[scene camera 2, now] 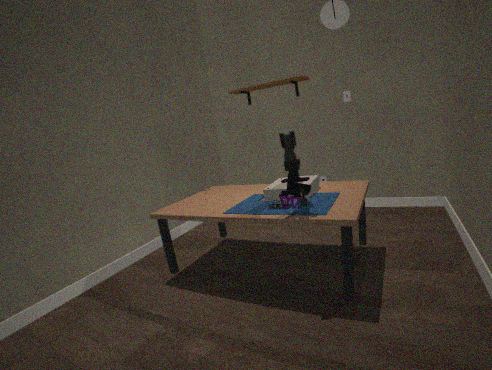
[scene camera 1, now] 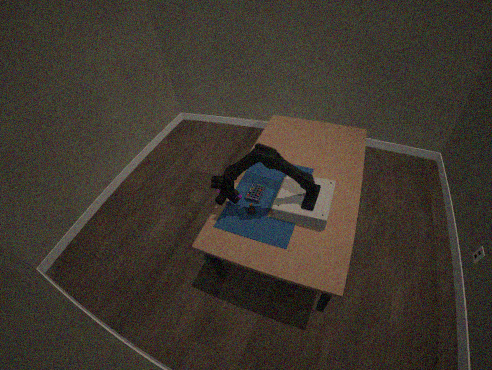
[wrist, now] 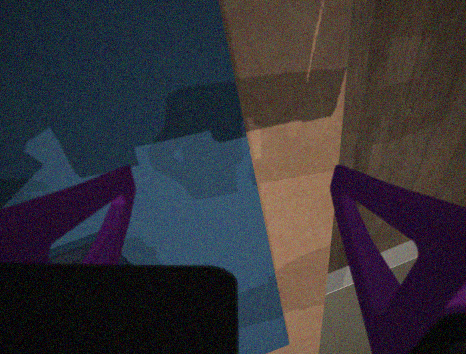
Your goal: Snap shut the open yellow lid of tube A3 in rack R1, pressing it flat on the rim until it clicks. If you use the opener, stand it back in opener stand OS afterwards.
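Places are measured from the arm's base along level axes (x ahead, y right, z down), in centimetres.
Pixels of known places: gripper, fingertip midpoint: [scene camera 2: 289, 209] [wrist: 232, 176]; arm's base, link origin: [scene camera 1: 311, 197].
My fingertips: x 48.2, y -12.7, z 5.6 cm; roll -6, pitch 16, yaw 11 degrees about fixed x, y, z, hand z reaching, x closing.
Observation:
Ahead of a thing's pixels: the offset from my fingertips to its top centre. "spot": to the spot under its first point. Level surfaces: height alone.
My gripper [scene camera 1: 238, 197] [scene camera 2: 290, 201] [wrist: 232, 176] is open and empty, its purple fingers wide apart above the edge of the blue mat. A small rack of tubes {spot: dy +7.7, dx -15.8, dz -1.6 cm} [scene camera 1: 255, 193] [scene camera 2: 274, 205] stands on the mat, close to the gripper in both scene views. It does not show clearly in the wrist view. The tubes are too small and dark to tell tube A3 or its yellow lid. A small dark object {dy -3.3, dx -16.6, dz -5.9 cm} [scene camera 1: 251, 209] stands on the mat near the rack; I cannot tell whether it is the opener stand. The opener cannot be made out.
The blue mat {dz +2.6 cm} [scene camera 1: 255, 232] [scene camera 2: 325, 205] [wrist: 200, 225] lies on the wooden table {dz +2.9 cm} [scene camera 1: 320, 145] [scene camera 2: 200, 202] [wrist: 295, 215]. A white box-like platform [scene camera 1: 299, 218] [scene camera 2: 274, 193] stands at the arm's base. A wall shelf [scene camera 2: 270, 85] is high behind the table. The arm casts shadows on the mat.

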